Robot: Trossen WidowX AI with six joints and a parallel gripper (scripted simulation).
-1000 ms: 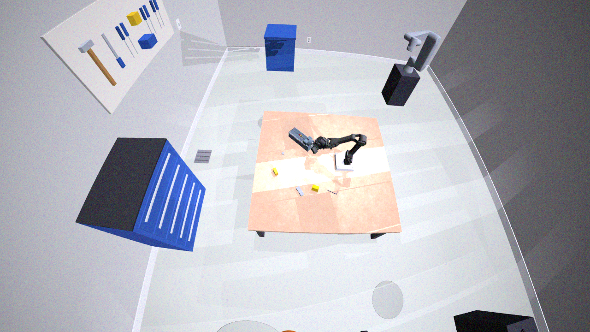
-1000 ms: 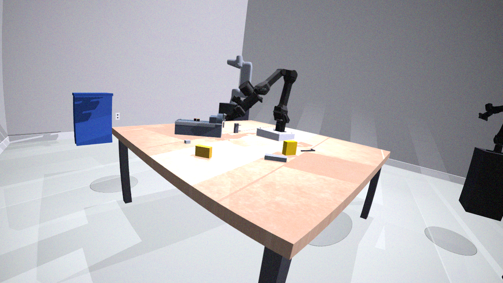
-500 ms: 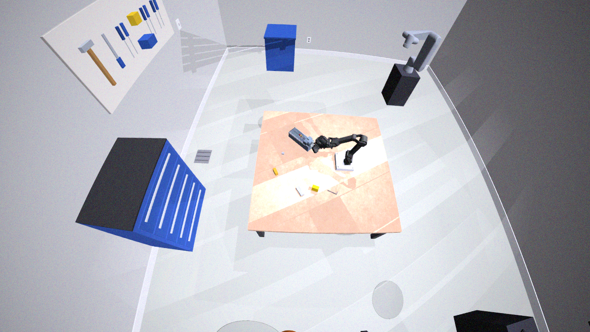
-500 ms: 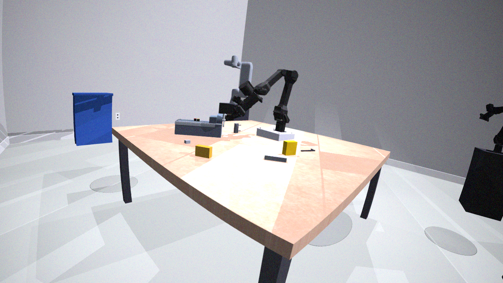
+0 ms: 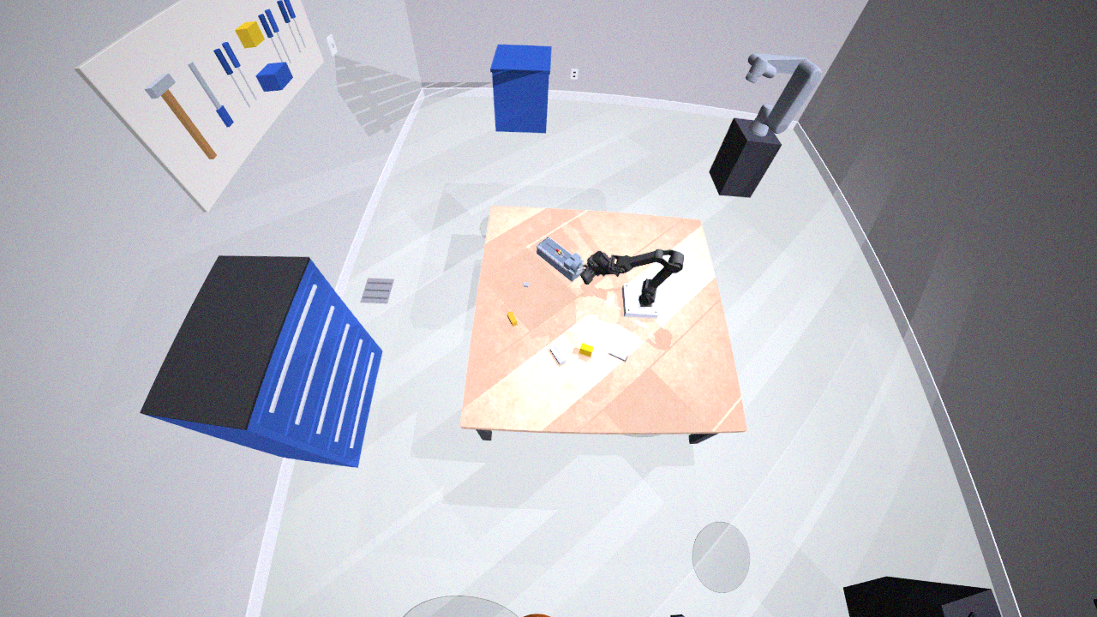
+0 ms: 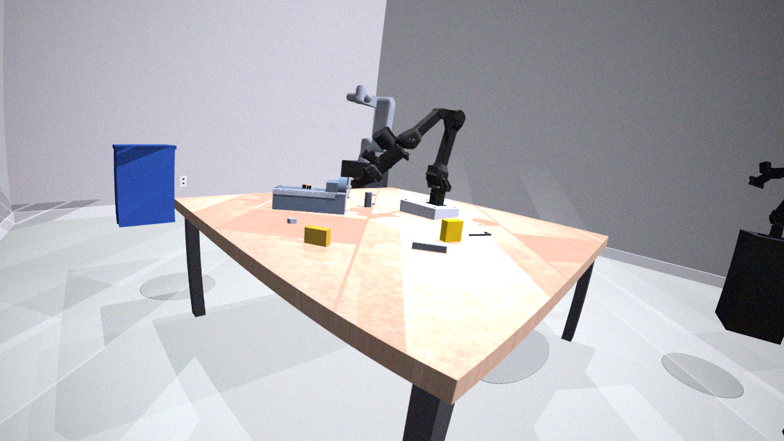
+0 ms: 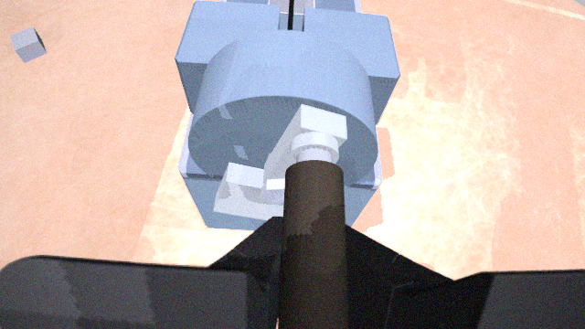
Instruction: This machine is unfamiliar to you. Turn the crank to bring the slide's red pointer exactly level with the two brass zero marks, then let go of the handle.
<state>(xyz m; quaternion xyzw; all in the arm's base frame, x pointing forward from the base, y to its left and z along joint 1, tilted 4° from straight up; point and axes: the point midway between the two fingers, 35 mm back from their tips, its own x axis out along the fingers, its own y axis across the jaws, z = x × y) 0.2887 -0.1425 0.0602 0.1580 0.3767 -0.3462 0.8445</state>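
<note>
Right now the red pointer is 130 mm ahead of my gripper tip, 130 mm to the right of it and 10 mm below it. The rest, counted from my gripper tip: crank (10 mm above); then grey cube (300 mm ahead, 40 mm to the left, 90 mm below); then dark brown handle (10 mm behind, 10 mm to the left, 20 mm above).
</note>
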